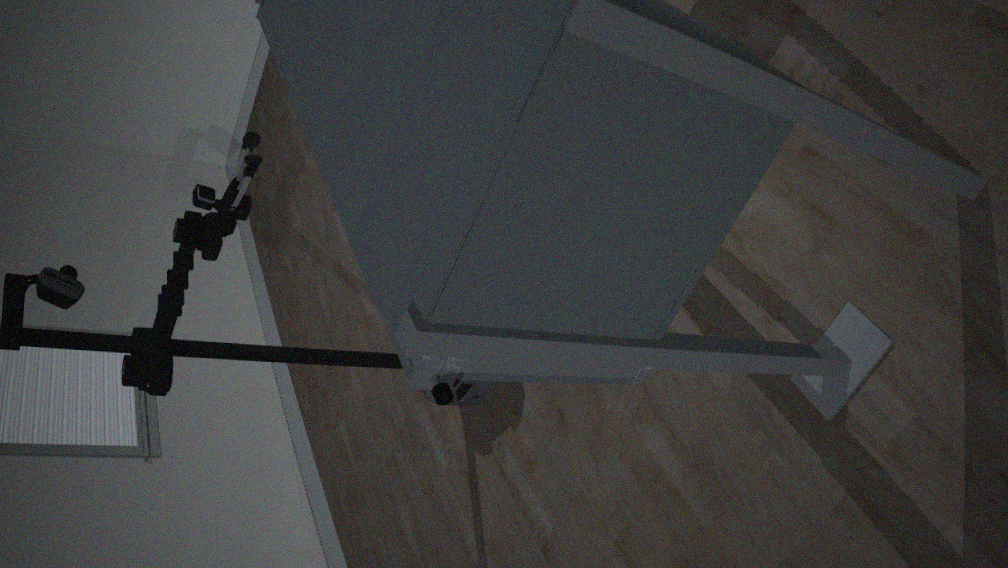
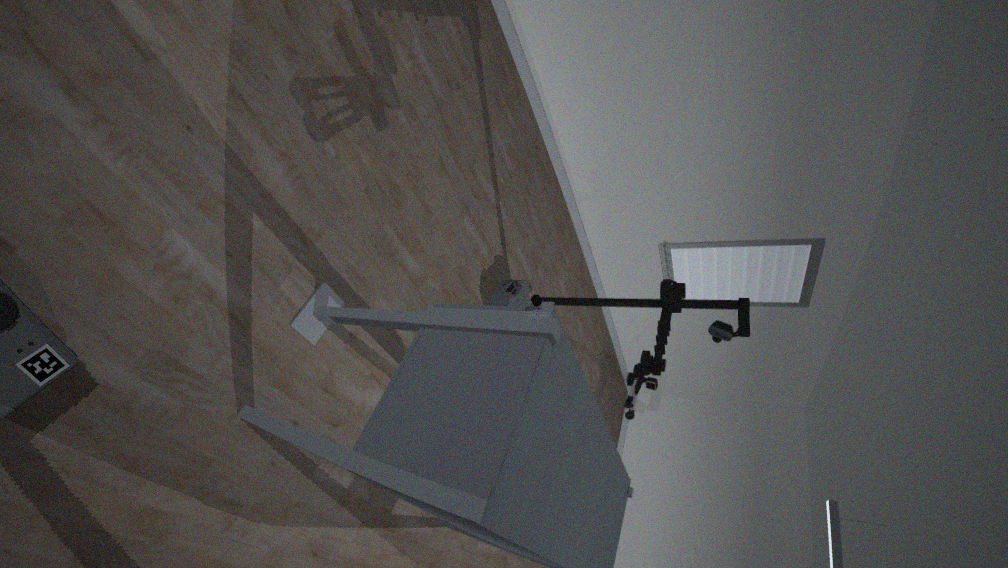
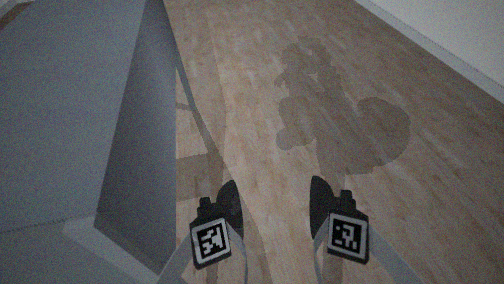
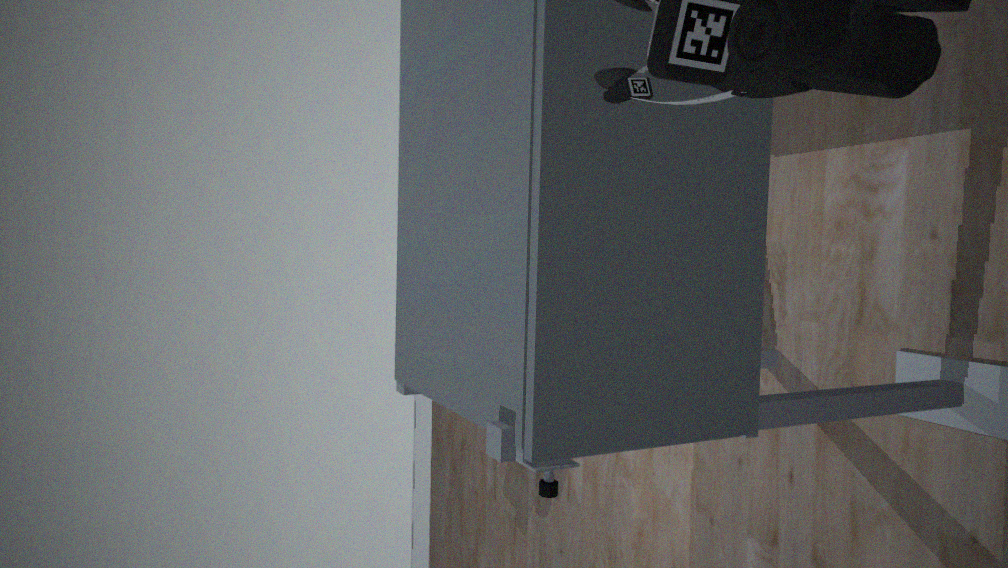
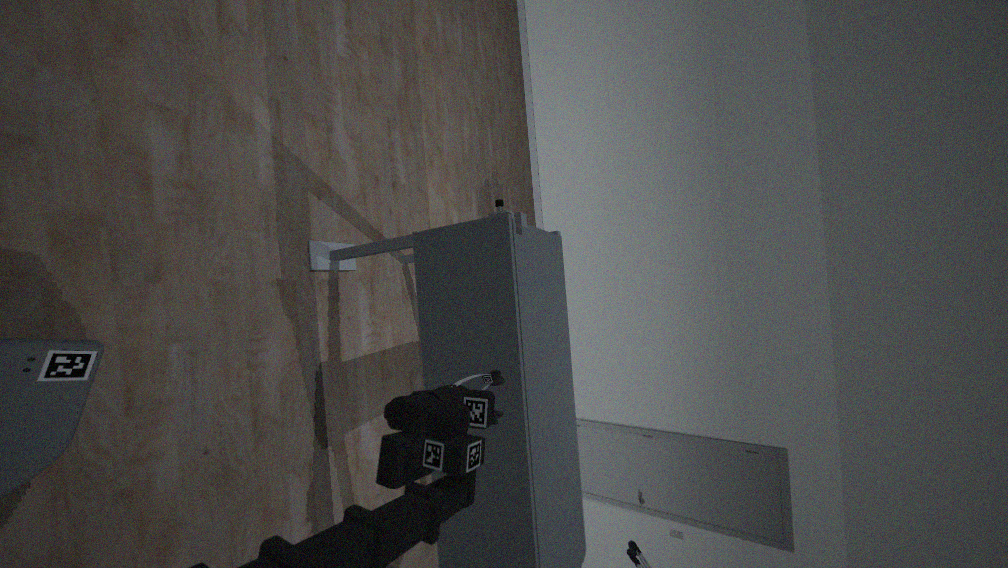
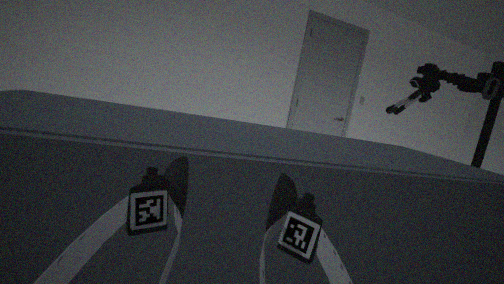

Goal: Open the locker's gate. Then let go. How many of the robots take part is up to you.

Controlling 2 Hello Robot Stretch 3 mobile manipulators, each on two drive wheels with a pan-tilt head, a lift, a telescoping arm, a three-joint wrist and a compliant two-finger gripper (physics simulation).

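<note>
The grey locker [image 1: 599, 176] [image 2: 451, 423] [image 3: 50, 100] [image 4: 458, 211] [image 5: 543, 352] stands on legs. Its dark grey front panel [image 4: 634, 282] [image 5: 465, 303] looks closed against the body, with a thin seam along its top edge. A small black knob [image 4: 548, 488] [image 5: 499, 203] sticks out at one end of the locker. My r2 gripper [image 6: 230, 197] [image 5: 497, 396] is open and empty in front of this panel, near its top edge. My r1 gripper [image 3: 276, 205] [image 6: 395, 109] is open and empty, above the floor beside the locker.
A white foot plate [image 1: 860, 338] [image 2: 306, 331] lies under a locker leg. A closed room door [image 6: 327, 75] [image 5: 684, 479] is in the wall beyond. A window [image 2: 740, 275] [image 1: 70, 395] is in the wall behind r2's mast [image 1: 317, 356] [image 2: 592, 301].
</note>
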